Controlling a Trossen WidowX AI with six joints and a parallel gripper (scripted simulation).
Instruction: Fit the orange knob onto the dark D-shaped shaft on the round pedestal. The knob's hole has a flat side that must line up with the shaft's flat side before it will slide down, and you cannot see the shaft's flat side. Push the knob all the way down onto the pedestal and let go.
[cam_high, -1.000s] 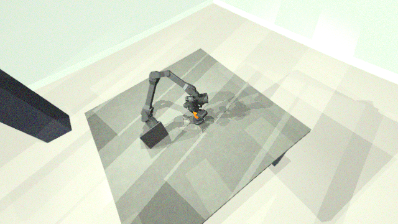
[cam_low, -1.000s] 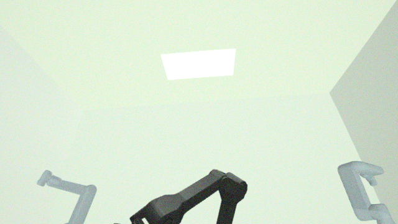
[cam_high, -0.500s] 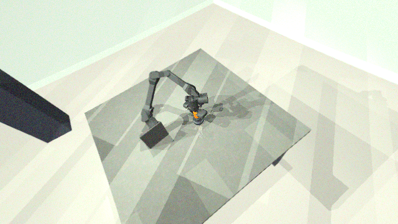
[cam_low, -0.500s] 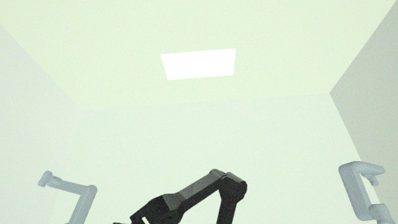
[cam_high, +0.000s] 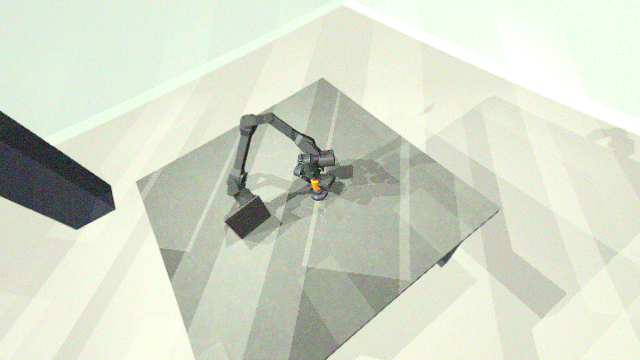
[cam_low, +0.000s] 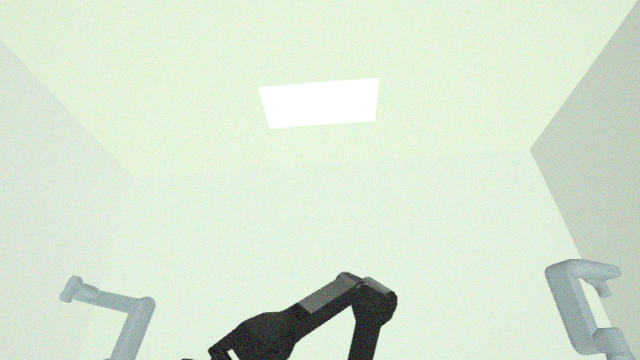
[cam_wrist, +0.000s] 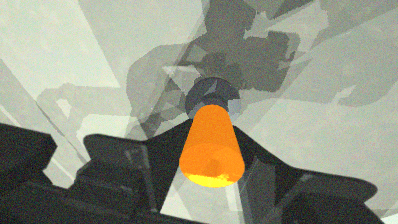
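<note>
My gripper tip is now 2 cm below the orange knob. The rest, counted from my gripper tip: round pedestal (4 cm below).
</note>
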